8 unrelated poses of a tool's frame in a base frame.
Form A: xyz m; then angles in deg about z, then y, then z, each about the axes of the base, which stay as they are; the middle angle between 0 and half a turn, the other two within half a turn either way.
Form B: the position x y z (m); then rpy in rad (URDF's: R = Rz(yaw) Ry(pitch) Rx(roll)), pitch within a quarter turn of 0, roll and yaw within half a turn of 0. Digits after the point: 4 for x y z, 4 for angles.
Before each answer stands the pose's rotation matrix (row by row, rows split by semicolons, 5 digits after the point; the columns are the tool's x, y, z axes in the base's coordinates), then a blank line. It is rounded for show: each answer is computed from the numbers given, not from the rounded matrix.
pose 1, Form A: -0.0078, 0.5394, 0.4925, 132.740, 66.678, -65.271
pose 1, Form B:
0.55469 -0.73807 0.38415; 0.55128 -0.01981 -0.83408; 0.62322 0.67443 0.39590

-0.0078, 0.5394, 0.4925, 1.0400, -0.6729, 0.7823
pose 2, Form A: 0.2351, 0.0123, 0.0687, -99.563, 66.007, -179.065
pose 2, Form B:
0.05145 -0.40363 -0.91347; 0.98707 0.15957 -0.01491; 0.15178 -0.90090 0.40663

0.2351, 0.0123, 0.0687, -1.1468, -0.1524, 1.5187
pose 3, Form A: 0.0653, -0.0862, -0.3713, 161.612, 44.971, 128.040
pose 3, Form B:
0.16525 0.88489 -0.43551; -0.72312 0.40898 0.55662; 0.67066 0.22294 0.70746

0.0653, -0.0862, -0.3713, 0.3053, -0.7351, -1.3461
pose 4, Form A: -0.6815, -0.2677, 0.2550, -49.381, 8.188, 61.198
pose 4, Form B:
0.97561 -0.20851 0.06862; 0.19897 0.97203 0.12480; -0.09272 -0.10811 0.98981

-0.6815, -0.2677, 0.2550, -0.1088, 0.0929, 0.2012
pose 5, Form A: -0.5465, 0.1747, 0.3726, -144.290, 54.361, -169.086
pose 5, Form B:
0.35405 -0.48768 -0.79800; 0.66270 0.73290 -0.15387; 0.65990 -0.47436 0.58268

-0.5465, 0.1747, 0.3726, -0.6833, -0.7207, 1.0801
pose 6, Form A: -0.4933, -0.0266, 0.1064, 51.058, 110.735, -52.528
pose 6, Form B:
0.48191 0.66636 0.56897; 0.64979 0.16383 -0.74224; -0.58782 0.72740 -0.35405

-0.4933, -0.0266, 0.1064, 2.0238, 0.6284, 0.9327
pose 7, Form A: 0.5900, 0.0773, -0.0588, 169.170, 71.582, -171.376
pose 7, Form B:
0.33499 -0.08858 -0.93805; -0.13924 0.97999 -0.14227; 0.93188 0.17827 0.31595

0.5900, 0.0773, -0.0588, 0.5137, -1.1996, -0.3939
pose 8, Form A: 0.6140, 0.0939, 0.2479, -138.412, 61.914, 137.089
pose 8, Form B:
0.70984 0.28036 -0.64616; 0.24640 0.76057 0.60068; 0.65986 -0.58561 0.47080

0.6140, 0.0939, 0.2479, -0.8937, -0.7206, 0.3341
